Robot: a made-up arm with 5 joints.
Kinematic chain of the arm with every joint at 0, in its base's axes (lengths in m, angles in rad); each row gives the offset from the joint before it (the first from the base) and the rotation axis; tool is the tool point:
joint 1: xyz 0 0 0.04 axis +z
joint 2: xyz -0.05 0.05 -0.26 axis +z
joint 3: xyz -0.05 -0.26 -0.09 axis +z
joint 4: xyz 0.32 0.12 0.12 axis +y
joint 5: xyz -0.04 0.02 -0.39 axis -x
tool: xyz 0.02 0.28 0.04
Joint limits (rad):
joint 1: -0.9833..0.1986
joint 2: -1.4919..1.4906
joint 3: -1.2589..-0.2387
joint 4: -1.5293..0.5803
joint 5: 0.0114..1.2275
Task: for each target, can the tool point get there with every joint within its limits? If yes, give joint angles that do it. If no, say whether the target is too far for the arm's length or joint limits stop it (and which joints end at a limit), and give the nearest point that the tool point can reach.
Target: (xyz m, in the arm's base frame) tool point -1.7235 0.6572 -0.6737
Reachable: no: too far | nearest point -1.1026 0.4204 -0.4194 | short by 0.712 m
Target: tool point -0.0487 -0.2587 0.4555
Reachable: no: joint limits stop it (at a limit: joint 3, joint 4, joint 5) | nearest point -0.1169 -0.6209 -0.2246 | short by 0.774 m
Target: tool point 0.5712 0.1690 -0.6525
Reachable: yes | joints -0.1279 0.5698 -0.4941 -0.4627 0.5680
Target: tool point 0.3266 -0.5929 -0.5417
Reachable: yes | joints -0.0241 -0.8778 -0.3159 -0.8639 0.6116
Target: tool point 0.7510 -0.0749 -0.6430
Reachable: yes | joints -0.1773 0.8695 -1.1809 -0.4913 0.5531
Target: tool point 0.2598 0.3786 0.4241
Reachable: no: joint limits stop it (at a limit: joint 1, joint 3, joint 4, joint 5) | nearest point 0.4219 0.5513 -0.2246 | short by 0.691 m
